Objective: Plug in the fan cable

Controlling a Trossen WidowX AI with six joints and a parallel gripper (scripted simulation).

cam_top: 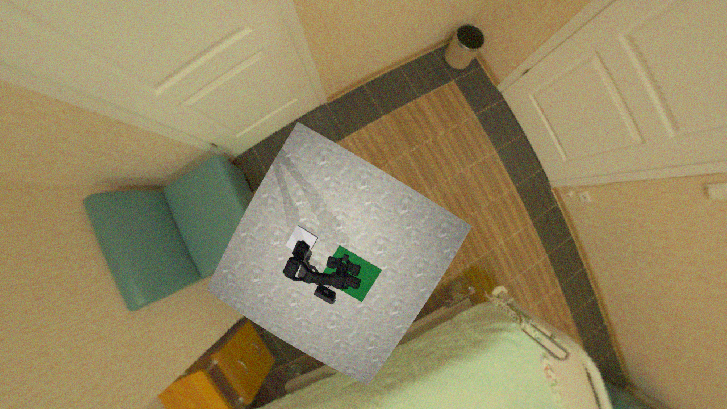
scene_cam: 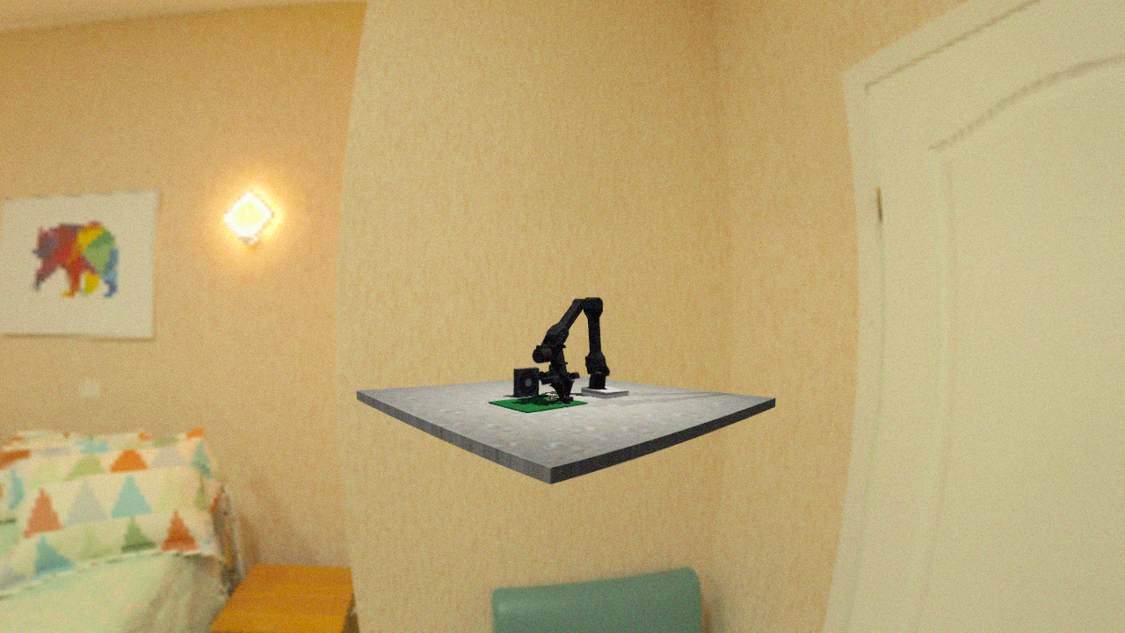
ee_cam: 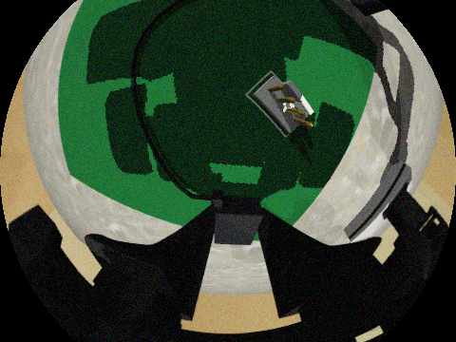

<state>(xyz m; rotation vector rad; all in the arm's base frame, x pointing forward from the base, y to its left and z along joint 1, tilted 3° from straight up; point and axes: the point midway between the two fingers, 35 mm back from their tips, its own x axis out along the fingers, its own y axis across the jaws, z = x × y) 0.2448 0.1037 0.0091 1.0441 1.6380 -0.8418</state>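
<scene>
Right now my gripper tip is 1 cm short of the fan header, 8 cm to the left of it and 2 cm above it. From my gripper tip the other things lie so: black fan: 4 cm ahead, 23 cm to the right, 4 cm above; green board: 9 cm ahead, 5 cm to the right, 3 cm below; dark plug: 1 cm to the left.
</scene>
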